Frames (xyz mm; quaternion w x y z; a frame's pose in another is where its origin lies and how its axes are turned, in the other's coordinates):
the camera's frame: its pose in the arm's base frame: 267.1 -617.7 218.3 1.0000 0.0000 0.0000 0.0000
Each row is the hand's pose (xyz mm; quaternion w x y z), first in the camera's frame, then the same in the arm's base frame.
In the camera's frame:
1: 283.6 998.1 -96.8 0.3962 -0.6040 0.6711 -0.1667
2: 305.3 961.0 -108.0 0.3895 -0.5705 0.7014 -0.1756
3: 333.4 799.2 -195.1 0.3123 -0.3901 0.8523 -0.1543
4: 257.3 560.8 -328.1 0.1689 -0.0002 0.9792 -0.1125
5: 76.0 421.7 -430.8 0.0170 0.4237 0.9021 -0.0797
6: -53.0 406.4 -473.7 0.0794 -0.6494 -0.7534 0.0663
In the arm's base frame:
1: 550.7 380.4 121.5 0.3962 -0.6040 0.6711 -0.1667
2: 572.4 343.3 110.3 0.3895 -0.5705 0.7014 -0.1756
3: 600.5 181.5 23.2 0.3123 -0.3901 0.8523 -0.1543
4: 524.4 -56.9 -109.8 0.1689 -0.0002 0.9792 -0.1125
5: 343.1 -196.0 -212.5 0.0170 0.4237 0.9021 -0.0797
6: 214.1 -211.3 -255.4 0.0794 -0.6494 -0.7534 0.0663

